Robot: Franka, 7 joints.
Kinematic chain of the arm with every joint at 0, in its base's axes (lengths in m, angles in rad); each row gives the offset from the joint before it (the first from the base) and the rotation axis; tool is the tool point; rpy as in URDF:
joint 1: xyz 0 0 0.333 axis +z
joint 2: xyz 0 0 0 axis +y
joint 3: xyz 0 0 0.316 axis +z
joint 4: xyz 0.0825 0 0 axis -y
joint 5: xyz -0.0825 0 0.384 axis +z
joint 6: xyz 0 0 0 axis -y
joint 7: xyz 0.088 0 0 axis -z
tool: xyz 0 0 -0.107 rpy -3.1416 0 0
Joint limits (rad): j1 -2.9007..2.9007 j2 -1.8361..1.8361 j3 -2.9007..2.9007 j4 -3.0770..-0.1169 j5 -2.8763..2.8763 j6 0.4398..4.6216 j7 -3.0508..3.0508
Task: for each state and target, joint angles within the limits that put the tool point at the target. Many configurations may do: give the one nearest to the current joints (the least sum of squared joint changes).
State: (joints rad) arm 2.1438 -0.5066 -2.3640 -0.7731 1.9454 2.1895 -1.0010
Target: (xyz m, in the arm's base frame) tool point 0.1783 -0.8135 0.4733
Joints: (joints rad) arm 1.5676 -0.9888 -2.6873 -0.7581 1.9588 2.3134 -1.0010
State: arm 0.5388 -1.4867 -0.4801 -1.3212 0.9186 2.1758 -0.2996
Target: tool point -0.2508 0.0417 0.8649
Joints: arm 0.3383 -1.6601 0.1097 -1.9216 0.8755 1.8347 -0.2996
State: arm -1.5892 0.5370 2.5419 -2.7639 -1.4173 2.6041 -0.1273
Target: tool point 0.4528 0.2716 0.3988
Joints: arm -1.7832 0.0833 2.3053 -2.2908 -1.3983 2.5467 -0.1273
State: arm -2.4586 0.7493 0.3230 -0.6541 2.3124 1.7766 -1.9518
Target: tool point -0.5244 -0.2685 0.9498
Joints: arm -2.8085 0.5274 0.2226 -0.4778 2.4089 2.0365 -1.9518
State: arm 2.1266 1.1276 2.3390 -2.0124 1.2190 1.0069 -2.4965
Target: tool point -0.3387 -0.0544 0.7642
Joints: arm 2.0613 1.2687 2.1688 -1.8698 1.2543 1.0340 -2.4965
